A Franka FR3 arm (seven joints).
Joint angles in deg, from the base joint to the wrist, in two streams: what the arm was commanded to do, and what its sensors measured. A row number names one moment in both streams.
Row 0, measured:
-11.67, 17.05, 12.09, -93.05, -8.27, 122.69, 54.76
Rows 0 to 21, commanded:
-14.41, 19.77, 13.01, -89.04, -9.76, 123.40, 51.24
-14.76, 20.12, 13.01, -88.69, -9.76, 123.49, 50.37
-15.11, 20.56, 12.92, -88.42, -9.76, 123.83, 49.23
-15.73, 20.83, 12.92, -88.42, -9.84, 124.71, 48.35
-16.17, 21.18, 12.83, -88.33, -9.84, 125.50, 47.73
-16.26, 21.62, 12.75, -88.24, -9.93, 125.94, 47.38
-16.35, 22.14, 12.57, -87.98, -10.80, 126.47, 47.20
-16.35, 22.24, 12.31, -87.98, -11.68, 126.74, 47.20
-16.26, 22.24, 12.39, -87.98, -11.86, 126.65, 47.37
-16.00, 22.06, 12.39, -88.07, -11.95, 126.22, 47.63
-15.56, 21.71, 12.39, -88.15, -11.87, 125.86, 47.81
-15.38, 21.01, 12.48, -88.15, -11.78, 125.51, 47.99
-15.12, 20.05, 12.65, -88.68, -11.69, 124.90, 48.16
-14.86, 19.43, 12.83, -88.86, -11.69, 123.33, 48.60
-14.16, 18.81, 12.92, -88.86, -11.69, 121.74, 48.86
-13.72, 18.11, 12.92, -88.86, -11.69, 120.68, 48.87
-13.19, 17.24, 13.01, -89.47, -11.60, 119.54, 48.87
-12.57, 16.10, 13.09, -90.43, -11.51, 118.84, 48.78
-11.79, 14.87, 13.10, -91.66, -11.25, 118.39, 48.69
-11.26, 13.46, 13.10, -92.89, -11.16, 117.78, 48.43
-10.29, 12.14, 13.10, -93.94, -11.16, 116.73, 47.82
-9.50, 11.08, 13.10, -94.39, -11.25, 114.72, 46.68
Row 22, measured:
-11.44, 15.77, 13.12, -90.38, -10.37, 117.84, 49.08
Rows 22 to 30, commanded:
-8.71, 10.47, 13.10, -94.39, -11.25, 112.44, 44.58
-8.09, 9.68, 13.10, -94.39, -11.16, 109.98, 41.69
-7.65, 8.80, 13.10, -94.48, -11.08, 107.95, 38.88
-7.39, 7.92, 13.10, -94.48, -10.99, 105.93, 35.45
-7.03, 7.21, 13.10, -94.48, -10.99, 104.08, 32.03
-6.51, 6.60, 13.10, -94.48, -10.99, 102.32, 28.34
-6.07, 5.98, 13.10, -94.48, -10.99, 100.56, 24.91
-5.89, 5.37, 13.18, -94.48, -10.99, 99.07, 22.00
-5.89, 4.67, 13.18, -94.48, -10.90, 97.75, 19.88
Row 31, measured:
-6.15, 7.80, 13.21, -92.30, -10.38, 100.72, 28.13
